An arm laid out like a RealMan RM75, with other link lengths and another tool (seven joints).
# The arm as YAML. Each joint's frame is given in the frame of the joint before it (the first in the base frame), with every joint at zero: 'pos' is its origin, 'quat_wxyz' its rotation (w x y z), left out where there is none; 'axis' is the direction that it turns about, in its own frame. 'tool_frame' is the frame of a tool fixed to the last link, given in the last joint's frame.
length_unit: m
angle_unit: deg
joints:
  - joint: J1
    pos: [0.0, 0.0, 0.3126]
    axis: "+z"
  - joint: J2
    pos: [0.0, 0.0, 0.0]
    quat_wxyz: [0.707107, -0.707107, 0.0, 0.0]
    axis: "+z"
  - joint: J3
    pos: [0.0, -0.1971, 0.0]
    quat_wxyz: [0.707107, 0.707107, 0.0, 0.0]
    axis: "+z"
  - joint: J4
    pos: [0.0, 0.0, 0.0]
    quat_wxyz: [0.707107, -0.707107, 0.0, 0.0]
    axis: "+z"
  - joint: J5
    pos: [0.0, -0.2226, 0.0]
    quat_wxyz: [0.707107, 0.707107, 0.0, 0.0]
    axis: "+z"
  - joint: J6
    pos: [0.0, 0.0, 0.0]
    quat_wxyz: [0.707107, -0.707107, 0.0, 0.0]
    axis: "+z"
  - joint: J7
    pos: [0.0, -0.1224, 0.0]
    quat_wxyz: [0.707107, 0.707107, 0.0, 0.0]
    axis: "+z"
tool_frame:
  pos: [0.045, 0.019, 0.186]
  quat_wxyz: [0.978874, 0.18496, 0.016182, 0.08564]
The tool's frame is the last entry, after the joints.
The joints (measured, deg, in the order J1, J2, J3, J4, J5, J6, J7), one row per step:
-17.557 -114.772 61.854 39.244 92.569 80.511 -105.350
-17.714 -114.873 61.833 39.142 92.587 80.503 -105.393
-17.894 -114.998 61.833 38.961 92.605 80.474 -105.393
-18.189 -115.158 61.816 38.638 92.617 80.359 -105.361
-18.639 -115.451 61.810 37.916 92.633 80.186 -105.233
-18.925 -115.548 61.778 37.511 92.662 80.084 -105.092
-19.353 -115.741 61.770 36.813 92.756 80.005 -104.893
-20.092 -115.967 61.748 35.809 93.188 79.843 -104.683
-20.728 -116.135 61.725 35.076 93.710 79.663 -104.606
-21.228 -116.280 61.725 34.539 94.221 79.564 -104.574
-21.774 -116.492 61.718 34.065 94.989 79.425 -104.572
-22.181 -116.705 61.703 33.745 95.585 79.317 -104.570
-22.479 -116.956 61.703 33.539 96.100 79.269 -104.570
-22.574 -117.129 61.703 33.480 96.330 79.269 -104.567
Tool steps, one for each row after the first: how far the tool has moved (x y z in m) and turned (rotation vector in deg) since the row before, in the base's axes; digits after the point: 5 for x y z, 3 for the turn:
0.00114 0.00016 -0.00072 -0.085 -0.137 -0.028
0.00114 0.00000 -0.00116 -0.121 -0.150 -0.020
0.00135 0.00037 -0.00160 -0.121 -0.179 0.008
0.00169 -0.00016 -0.00345 -0.309 -0.355 0.119
0.00074 0.00013 -0.00157 -0.114 -0.094 -0.011
0.00127 -0.00069 -0.00325 -0.352 -0.208 0.002
0.00134 -0.00118 -0.00547 -0.672 -0.022 -0.059
0.00081 -0.00096 -0.00472 -0.611 0.148 -0.069
0.00072 -0.00126 -0.00410 -0.582 0.168 -0.110
0.00070 -0.00174 -0.00511 -0.714 0.337 -0.194
0.00085 -0.00141 -0.00400 -0.539 0.231 -0.174
0.00115 -0.00162 -0.00363 -0.493 0.138 -0.184
0.00079 -0.00099 -0.00182 -0.238 0.004 -0.085

